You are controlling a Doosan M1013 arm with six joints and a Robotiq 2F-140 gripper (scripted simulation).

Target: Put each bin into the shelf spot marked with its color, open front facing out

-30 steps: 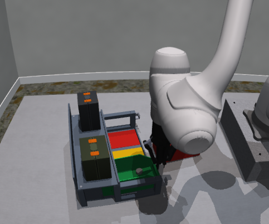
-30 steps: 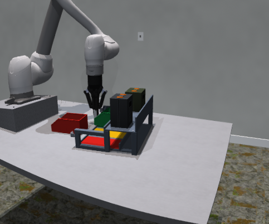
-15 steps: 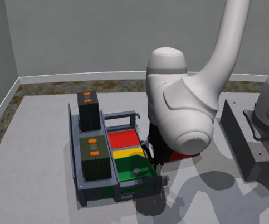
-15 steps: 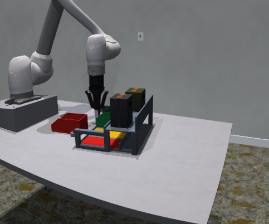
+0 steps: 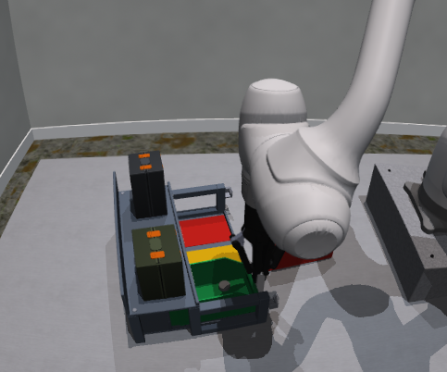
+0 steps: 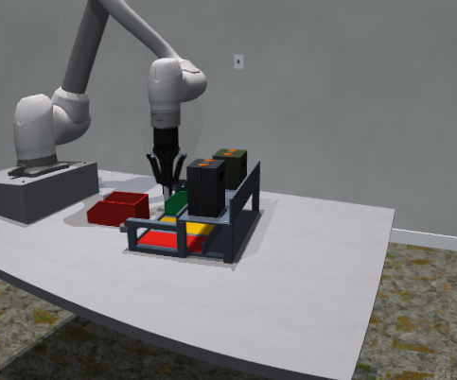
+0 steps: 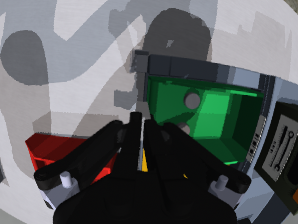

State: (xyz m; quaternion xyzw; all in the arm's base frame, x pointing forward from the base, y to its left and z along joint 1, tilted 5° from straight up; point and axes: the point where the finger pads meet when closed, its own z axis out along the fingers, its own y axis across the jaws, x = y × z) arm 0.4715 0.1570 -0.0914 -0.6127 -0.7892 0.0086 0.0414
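My gripper is now 90 mm short of the green bin and 20 mm to the right of it. Round my hand: red bin 90 mm behind, 140 mm to the right, 20 mm below.
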